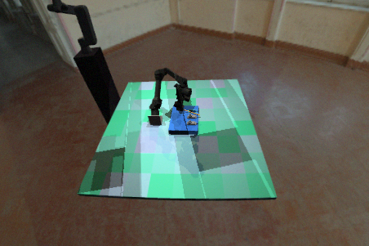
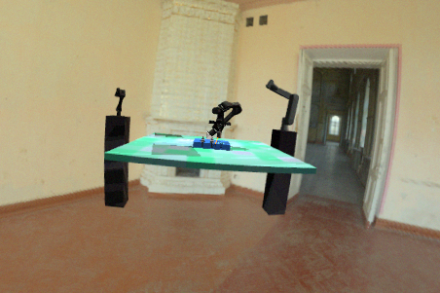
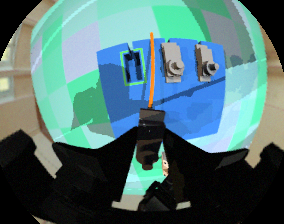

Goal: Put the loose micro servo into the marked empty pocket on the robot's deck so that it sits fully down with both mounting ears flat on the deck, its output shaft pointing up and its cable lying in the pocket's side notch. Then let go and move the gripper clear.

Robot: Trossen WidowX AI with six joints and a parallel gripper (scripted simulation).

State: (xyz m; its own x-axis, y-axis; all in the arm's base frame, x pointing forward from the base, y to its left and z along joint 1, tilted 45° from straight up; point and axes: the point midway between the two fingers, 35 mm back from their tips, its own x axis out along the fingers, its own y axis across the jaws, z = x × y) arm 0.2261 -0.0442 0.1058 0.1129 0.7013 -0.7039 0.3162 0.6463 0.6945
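My gripper tip is now 10 cm above the blue deck, 5 cm to the left of it and 2 cm past it.
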